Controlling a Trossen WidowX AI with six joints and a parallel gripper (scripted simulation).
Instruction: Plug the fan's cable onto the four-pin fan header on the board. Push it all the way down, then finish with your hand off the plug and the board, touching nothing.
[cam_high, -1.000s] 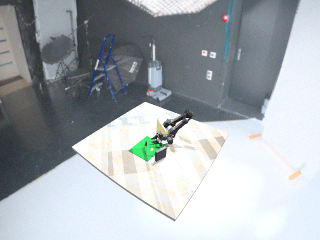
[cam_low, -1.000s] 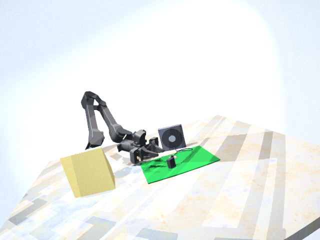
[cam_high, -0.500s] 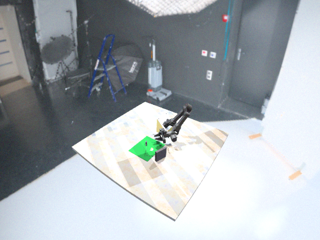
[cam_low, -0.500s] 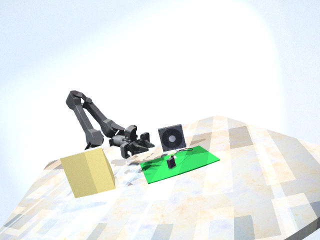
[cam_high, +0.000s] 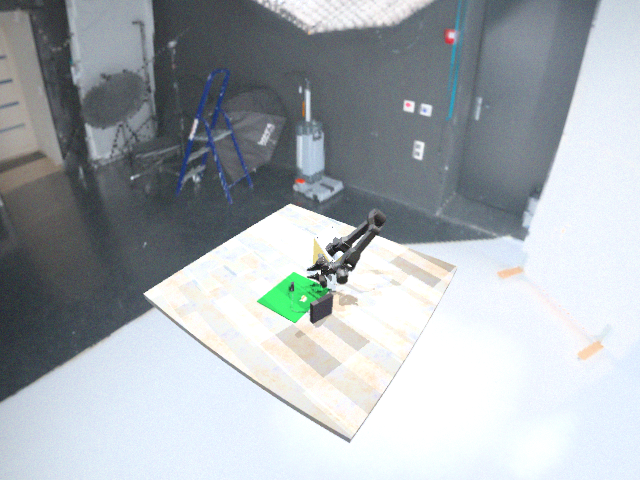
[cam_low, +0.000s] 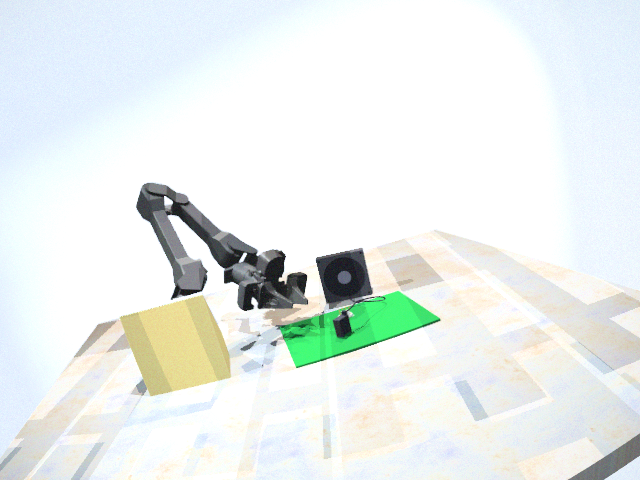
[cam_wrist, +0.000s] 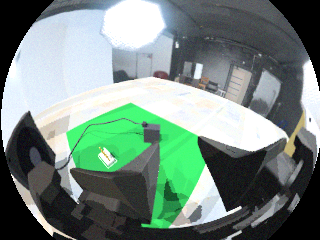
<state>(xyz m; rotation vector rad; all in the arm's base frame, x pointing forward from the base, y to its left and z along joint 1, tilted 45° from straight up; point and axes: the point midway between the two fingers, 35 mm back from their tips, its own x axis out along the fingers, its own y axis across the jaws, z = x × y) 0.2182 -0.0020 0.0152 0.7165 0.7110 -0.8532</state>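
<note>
The dark fan plug is 6 cm ahead of my gripper tip, 4 cm to the right of it and 6 cm below it. From my gripper tip the other things lie so: black fan: 16 cm ahead, 17 cm to the left, 2 cm below; then green board: 10 cm ahead, 1 cm to the right, 10 cm below.
</note>
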